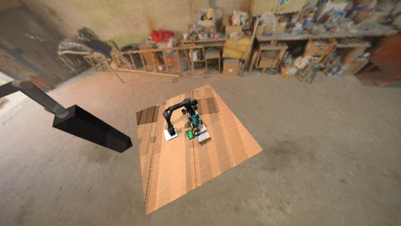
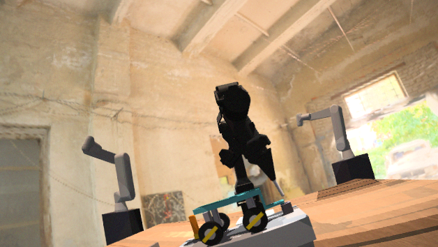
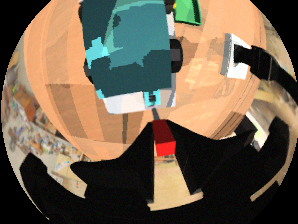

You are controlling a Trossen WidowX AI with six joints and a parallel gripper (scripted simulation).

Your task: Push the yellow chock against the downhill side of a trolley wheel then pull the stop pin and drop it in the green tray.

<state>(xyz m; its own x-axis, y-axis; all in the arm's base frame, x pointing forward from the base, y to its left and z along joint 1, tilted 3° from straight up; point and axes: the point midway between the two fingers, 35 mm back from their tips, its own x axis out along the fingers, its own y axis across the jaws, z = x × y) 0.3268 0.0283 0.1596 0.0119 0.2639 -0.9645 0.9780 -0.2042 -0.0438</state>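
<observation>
Right now the green tray is 150 mm behind my gripper tip, 180 mm to the right of it and 180 mm below it. Round my gripper tip: grey ramp 110 mm to the right, 120 mm below; red-headed stop pin right at my gripper tip; trolley 110 mm to the right, 60 mm below.
</observation>
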